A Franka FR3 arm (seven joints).
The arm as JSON. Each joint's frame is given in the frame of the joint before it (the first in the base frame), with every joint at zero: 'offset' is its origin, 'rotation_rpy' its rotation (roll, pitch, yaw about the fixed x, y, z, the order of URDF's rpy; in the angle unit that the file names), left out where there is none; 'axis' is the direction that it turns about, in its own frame. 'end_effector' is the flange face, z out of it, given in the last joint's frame.
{
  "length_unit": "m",
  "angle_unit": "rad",
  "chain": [
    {
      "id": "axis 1",
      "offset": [
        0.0,
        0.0,
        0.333
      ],
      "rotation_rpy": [
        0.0,
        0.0,
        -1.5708
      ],
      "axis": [
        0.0,
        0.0,
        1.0
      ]
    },
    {
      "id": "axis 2",
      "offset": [
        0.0,
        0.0,
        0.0
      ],
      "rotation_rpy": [
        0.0,
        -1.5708,
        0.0
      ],
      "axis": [
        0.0,
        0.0,
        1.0
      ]
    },
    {
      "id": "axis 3",
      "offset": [
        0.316,
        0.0,
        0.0
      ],
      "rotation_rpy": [
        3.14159,
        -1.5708,
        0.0
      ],
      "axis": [
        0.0,
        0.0,
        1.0
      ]
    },
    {
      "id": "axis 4",
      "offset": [
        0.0,
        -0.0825,
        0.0
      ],
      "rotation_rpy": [
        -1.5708,
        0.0,
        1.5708
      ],
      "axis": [
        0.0,
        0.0,
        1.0
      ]
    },
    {
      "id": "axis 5",
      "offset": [
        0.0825,
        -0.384,
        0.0
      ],
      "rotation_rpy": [
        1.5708,
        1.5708,
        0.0
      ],
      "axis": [
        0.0,
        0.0,
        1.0
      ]
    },
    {
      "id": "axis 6",
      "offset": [
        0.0,
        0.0,
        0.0
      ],
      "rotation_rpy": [
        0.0,
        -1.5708,
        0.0
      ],
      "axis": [
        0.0,
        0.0,
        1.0
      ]
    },
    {
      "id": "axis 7",
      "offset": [
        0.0,
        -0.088,
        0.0
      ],
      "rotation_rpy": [
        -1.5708,
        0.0,
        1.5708
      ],
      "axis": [
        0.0,
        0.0,
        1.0
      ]
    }
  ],
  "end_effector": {
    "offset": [
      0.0,
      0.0,
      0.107
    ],
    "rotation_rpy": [
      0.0,
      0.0,
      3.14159
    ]
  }
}
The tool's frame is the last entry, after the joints.
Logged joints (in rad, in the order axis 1, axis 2, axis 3, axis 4, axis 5, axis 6, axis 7), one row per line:
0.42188, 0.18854, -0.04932, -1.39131, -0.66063, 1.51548, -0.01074
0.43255, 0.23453, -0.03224, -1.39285, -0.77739, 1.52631, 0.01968
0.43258, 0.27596, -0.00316, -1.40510, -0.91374, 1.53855, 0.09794
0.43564, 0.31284, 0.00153, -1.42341, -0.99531, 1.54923, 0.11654
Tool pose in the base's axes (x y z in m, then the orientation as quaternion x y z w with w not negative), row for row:
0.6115, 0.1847, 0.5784, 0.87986, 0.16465, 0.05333, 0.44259
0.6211, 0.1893, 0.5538, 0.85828, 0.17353, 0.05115, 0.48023
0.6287, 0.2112, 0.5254, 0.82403, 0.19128, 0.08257, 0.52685
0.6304, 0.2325, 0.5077, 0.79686, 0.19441, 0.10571, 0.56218
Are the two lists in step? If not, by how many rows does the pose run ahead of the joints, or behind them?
The pose runs 2 rows ahead of the joints: the pose in row i belongs to the joints in row i + 2.
